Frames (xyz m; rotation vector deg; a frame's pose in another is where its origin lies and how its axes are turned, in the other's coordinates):
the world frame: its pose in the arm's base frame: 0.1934 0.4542 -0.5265 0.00 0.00 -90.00
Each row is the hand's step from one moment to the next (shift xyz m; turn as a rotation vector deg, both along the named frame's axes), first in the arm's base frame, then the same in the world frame.
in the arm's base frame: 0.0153 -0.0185 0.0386 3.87 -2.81 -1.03
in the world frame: 0.0185 0.0153 0.0386 2.81 3.87 -1.03
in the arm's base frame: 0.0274 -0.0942 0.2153 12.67 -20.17 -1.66
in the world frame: 0.0942 0.0274 0.2153 20.17 12.67 -1.66
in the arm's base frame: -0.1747 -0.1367 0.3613 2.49 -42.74 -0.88
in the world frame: 0.1367 -0.1747 0.3613 42.74 2.49 -0.88
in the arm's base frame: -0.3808 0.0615 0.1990 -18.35 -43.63 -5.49
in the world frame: -0.0615 -0.3808 0.1990 43.63 -18.35 -5.49
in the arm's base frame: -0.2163 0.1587 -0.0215 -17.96 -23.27 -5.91
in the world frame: -0.1587 -0.2163 -0.0215 23.27 -17.96 -5.91
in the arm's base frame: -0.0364 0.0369 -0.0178 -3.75 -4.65 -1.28
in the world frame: -0.0369 -0.0364 -0.0178 4.65 -3.75 -1.28
